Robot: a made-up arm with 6 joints.
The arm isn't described. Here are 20 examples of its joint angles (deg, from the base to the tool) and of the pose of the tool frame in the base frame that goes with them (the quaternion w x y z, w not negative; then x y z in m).
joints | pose
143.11 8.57 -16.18 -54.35 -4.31 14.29 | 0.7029 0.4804 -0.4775 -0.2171 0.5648 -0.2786 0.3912
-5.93 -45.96 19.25 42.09 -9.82 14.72 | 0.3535 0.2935 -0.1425 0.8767 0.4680 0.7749 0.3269
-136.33 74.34 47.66 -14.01 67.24 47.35 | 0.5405 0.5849 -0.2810 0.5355 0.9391 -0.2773 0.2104
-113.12 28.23 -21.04 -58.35 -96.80 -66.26 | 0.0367 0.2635 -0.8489 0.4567 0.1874 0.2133 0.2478
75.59 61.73 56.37 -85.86 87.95 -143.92 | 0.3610 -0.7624 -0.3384 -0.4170 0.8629 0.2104 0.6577
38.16 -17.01 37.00 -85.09 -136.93 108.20 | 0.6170 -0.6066 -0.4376 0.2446 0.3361 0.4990 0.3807
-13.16 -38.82 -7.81 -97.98 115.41 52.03 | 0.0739 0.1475 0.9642 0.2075 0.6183 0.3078 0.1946
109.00 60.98 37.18 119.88 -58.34 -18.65 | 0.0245 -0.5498 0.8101 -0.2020 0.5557 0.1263 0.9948
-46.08 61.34 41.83 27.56 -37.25 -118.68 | 0.2799 0.2090 -0.7799 0.5193 0.5365 0.4923 -0.1373
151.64 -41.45 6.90 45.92 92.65 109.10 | 0.2932 -0.8060 -0.3293 0.3949 0.3196 -0.3145 0.6595
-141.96 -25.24 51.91 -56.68 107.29 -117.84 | 0.5050 0.5373 -0.5824 -0.3422 0.5426 -0.3656 0.7099
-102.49 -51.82 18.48 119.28 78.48 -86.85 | 0.7082 0.4772 0.2344 0.4646 0.3137 0.3336 0.0575
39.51 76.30 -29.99 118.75 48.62 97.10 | 0.3349 0.9345 -0.0868 0.0841 0.0636 0.4078 0.2424
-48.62 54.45 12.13 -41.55 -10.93 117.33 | 0.1566 -0.8809 0.4358 0.0974 0.3660 0.5017 0.0209
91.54 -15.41 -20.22 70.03 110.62 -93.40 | 0.0980 -0.2137 0.9595 -0.1553 0.2121 0.1090 0.7959
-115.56 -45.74 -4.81 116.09 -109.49 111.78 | 0.6084 0.3961 0.2085 0.6554 0.5626 -0.0807 0.0655
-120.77 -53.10 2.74 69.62 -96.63 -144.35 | 0.2722 -0.3086 -0.6826 -0.6040 0.6785 -0.1506 0.2043
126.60 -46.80 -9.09 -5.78 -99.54 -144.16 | 0.1308 -0.1141 -0.6605 0.7305 0.6458 0.0671 0.4403
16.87 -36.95 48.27 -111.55 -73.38 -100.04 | 0.0924 0.0276 0.9953 -0.0122 0.2323 0.7387 0.4038
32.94 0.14 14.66 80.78 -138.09 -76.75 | 0.4587 0.6648 0.0569 -0.5868 0.6183 0.5615 0.3756
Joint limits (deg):
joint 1: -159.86..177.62
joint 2: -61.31..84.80
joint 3: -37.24..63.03
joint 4: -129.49..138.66
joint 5: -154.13..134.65
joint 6: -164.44..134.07
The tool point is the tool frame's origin. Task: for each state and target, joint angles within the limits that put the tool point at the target. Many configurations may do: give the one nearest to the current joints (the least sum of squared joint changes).
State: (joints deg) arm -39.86 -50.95 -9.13 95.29 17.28 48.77
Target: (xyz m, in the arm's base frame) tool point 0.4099 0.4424 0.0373
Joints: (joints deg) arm -77.40 -35.76 8.69 109.02 29.35 49.54
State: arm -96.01 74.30 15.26 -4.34 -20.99 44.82
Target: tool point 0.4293 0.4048 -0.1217
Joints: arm -57.47 67.26 17.72 -11.83 -19.32 45.14
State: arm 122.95 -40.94 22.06 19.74 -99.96 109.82
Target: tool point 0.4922 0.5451 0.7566
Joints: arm 91.71 -14.44 63.03 46.37 -82.78 105.23
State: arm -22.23 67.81 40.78 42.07 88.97 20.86
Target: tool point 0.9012 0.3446 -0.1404
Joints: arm -23.28 72.94 48.72 39.07 89.51 20.14
